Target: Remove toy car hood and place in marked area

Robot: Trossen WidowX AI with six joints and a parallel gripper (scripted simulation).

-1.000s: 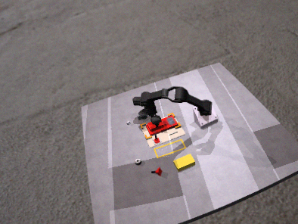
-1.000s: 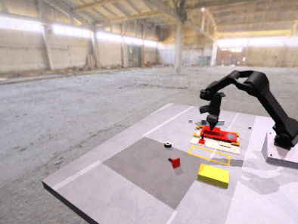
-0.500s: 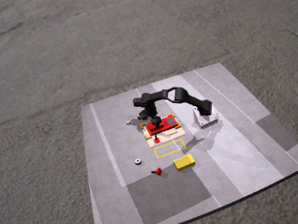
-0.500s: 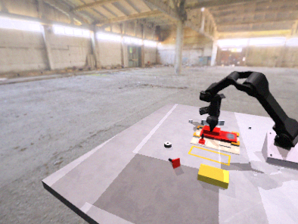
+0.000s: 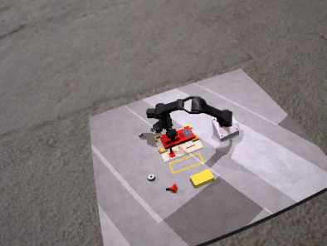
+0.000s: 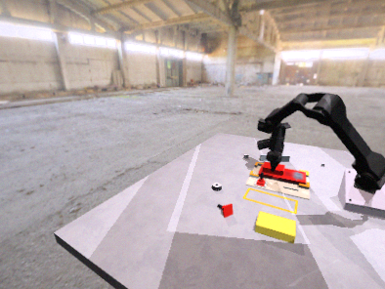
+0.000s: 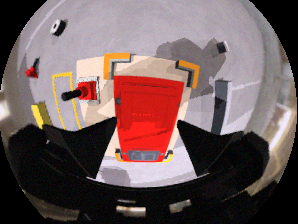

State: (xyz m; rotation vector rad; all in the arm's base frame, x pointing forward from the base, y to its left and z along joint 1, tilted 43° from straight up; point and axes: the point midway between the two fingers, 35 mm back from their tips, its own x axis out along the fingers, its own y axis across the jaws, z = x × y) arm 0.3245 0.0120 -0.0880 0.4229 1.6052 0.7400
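Right now the red hood is right at my gripper tip. Also, from my gripper tip: yellow block: 36 cm to the left, 10 cm behind, 3 cm below; then dark wheel: 25 cm to the left, 17 cm ahead, 3 cm below.
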